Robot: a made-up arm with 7 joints.
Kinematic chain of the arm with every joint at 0, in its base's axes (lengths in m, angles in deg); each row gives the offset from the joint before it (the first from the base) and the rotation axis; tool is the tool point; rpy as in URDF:
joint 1: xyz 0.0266 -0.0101 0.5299 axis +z
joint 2: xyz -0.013 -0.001 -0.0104 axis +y
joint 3: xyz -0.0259 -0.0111 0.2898 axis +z
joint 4: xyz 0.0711 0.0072 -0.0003 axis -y
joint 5: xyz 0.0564 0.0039 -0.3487 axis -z
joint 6: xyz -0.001 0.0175 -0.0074 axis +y
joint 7: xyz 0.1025 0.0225 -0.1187 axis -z
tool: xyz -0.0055 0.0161 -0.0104 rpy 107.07 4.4 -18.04
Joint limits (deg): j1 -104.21..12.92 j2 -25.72..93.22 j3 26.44..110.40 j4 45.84..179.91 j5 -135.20..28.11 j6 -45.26..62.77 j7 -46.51..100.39
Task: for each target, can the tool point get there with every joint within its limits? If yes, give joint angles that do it. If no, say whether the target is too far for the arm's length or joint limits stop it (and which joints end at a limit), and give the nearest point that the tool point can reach.
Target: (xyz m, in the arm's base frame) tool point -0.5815 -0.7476 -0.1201
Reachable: no: too far | nearest point -0.1027 -0.7171 0.2057 | short by 0.580 m
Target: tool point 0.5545 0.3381 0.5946
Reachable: yes | joints -20.48 40.21 61.26 93.17 -54.83 51.88 27.23
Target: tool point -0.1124 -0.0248 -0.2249
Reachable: no: joint limits stop it (at a limit: joint 1, joint 2, joint 3, joint 5, joint 6) | nearest point -0.0198 0.1369 0.0478 | short by 0.330 m
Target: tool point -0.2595 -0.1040 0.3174
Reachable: no: joint limits stop it (at a limit: joint 1, joint 2, joint 3, joint 4, joint 6) | nearest point -0.2508 0.1358 0.3971 | short by 0.253 m
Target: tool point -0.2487 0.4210 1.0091
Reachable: yes | joints -9.31 -12.40 96.16 107.82 -37.73 -37.05 -14.68
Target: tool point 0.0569 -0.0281 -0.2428
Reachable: no: joint limits stop it (at a limit: joint 2, joint 3, joint 5, joint 6) | nearest point 0.1901 -0.1072 0.0038 | short by 0.291 m
